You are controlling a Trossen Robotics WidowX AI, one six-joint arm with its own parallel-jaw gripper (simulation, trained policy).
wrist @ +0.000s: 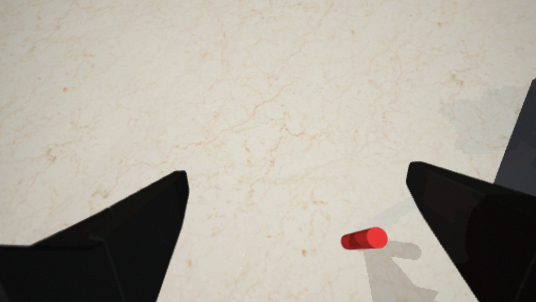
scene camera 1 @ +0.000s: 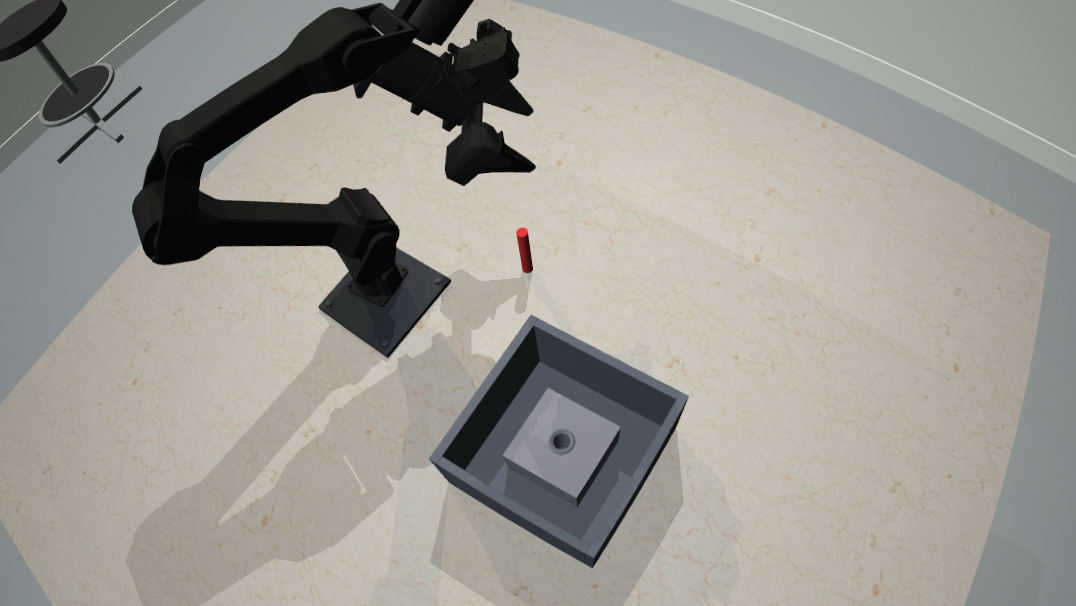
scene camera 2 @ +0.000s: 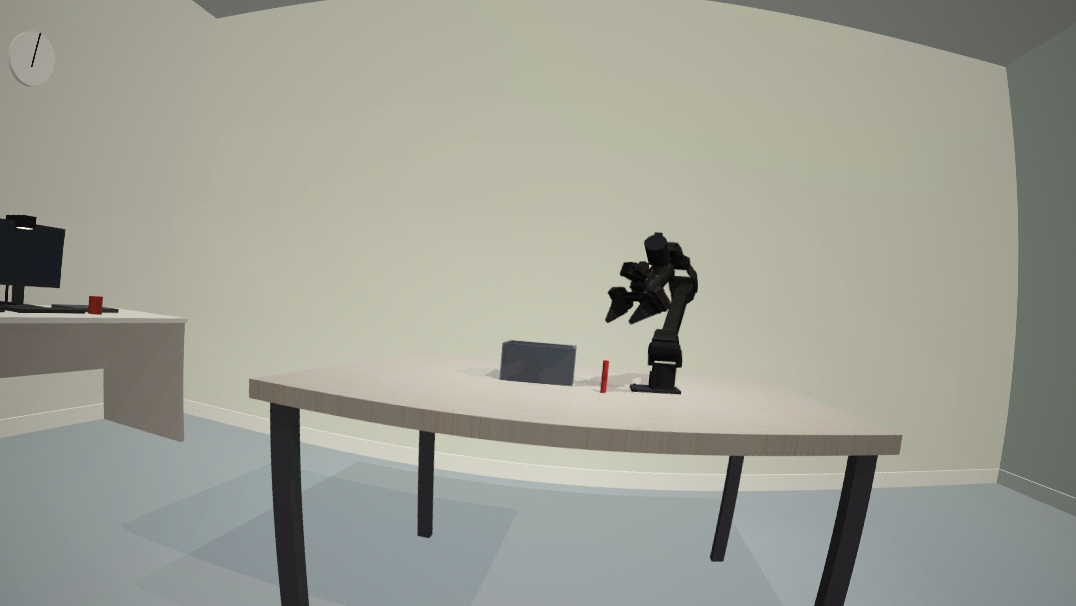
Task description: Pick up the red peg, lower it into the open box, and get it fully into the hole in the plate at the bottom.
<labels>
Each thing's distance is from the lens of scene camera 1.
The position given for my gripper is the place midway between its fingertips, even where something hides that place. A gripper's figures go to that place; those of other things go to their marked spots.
my gripper [scene camera 1: 532, 140]: 72 cm
grey box [scene camera 1: 470, 456]: 70 cm
grey plate [scene camera 1: 556, 421]: 66 cm
</labels>
